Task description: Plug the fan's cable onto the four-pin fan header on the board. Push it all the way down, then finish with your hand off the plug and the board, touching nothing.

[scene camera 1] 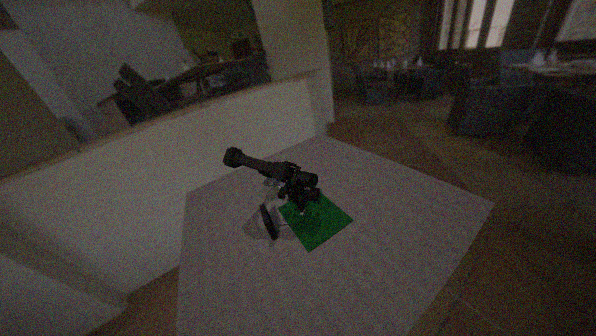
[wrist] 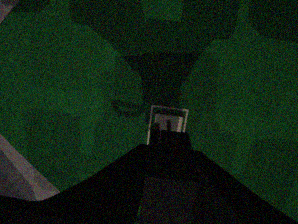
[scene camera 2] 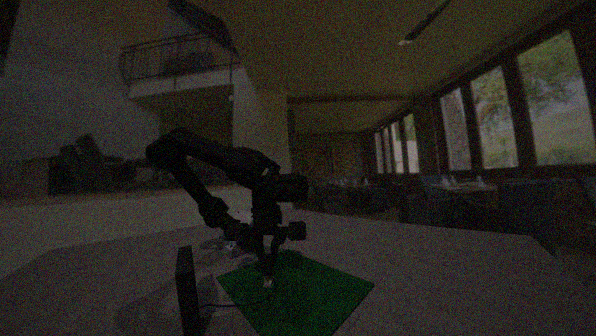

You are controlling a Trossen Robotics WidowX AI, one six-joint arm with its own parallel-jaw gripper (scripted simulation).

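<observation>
I can see my gripper (scene camera 2: 268,265), and it is there in the wrist view (wrist: 168,157) too. A green board (scene camera 1: 323,219) is visible to me as well, and the wrist view (wrist: 84,84) also shows the board.
</observation>
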